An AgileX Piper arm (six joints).
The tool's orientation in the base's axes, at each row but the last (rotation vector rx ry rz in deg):
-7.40, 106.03, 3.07
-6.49, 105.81, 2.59
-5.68, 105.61, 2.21
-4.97, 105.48, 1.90
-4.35, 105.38, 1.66
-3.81, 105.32, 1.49
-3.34, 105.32, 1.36
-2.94, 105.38, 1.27
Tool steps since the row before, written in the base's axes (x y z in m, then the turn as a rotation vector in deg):
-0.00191, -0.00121, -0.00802, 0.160, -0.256, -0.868
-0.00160, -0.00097, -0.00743, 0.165, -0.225, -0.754
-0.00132, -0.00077, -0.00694, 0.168, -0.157, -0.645
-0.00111, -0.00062, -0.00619, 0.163, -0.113, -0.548
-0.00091, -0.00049, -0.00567, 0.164, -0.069, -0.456
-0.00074, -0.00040, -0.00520, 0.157, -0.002, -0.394
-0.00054, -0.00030, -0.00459, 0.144, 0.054, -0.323
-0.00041, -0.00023, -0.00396, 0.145, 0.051, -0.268
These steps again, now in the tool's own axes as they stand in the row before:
0.00829, -0.00074, 0.00030, 0.805, -0.247, 0.369
0.00763, -0.00060, 0.00043, 0.692, -0.220, 0.345
0.00707, -0.00048, 0.00056, 0.583, -0.155, 0.324
0.00628, -0.00039, 0.00055, 0.489, -0.113, 0.296
0.00572, -0.00032, 0.00061, 0.399, -0.071, 0.275
0.00522, -0.00027, 0.00065, 0.338, -0.005, 0.256
0.00458, -0.00021, 0.00068, 0.272, 0.051, 0.227
0.00393, -0.00016, 0.00065, 0.219, 0.047, 0.213

